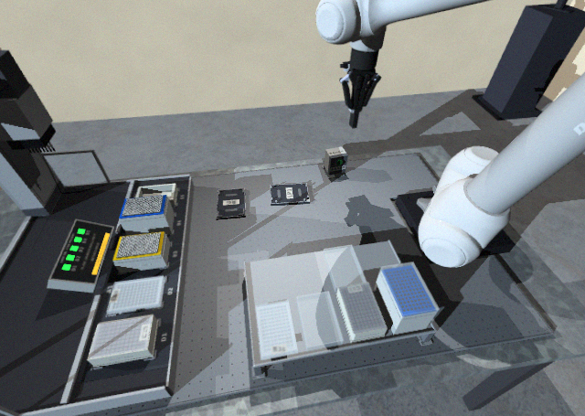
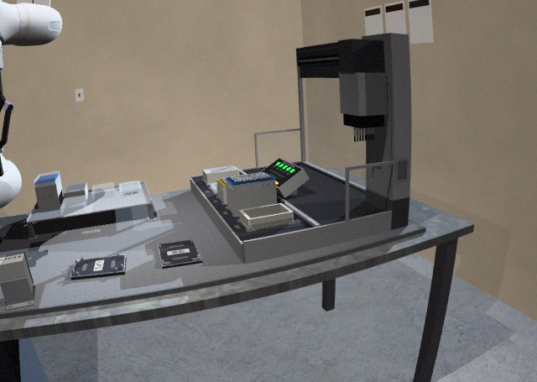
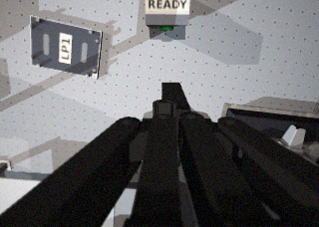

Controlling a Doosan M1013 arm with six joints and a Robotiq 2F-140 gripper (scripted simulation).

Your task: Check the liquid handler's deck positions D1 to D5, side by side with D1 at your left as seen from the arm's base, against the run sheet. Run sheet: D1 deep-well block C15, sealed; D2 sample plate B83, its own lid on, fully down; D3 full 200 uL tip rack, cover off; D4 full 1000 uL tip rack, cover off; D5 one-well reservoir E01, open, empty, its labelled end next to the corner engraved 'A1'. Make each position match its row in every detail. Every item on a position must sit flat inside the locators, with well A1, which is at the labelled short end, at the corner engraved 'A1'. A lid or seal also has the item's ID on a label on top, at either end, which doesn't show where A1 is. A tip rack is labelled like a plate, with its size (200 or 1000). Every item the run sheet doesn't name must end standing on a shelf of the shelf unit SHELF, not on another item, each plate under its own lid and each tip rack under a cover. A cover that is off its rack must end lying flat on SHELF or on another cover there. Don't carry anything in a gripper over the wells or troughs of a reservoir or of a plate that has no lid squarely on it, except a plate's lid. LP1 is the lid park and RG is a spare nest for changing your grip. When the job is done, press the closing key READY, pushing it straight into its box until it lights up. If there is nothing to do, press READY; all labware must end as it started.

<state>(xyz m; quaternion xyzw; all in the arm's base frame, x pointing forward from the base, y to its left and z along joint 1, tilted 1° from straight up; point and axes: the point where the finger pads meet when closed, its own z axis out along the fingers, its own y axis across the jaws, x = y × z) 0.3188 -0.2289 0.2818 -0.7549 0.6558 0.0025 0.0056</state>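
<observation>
My gripper is now 10 mm short of the green key, 60 mm to the left of it and 230 mm above it. From my hand the other things lie so: clear cover 220 mm ahead, 540 mm to the left, 240 mm below; then one-well reservoir 680 mm ahead, 20 mm to the left, 250 mm below; then shelf unit 160 mm ahead, 470 mm to the left, 260 mm below.
</observation>
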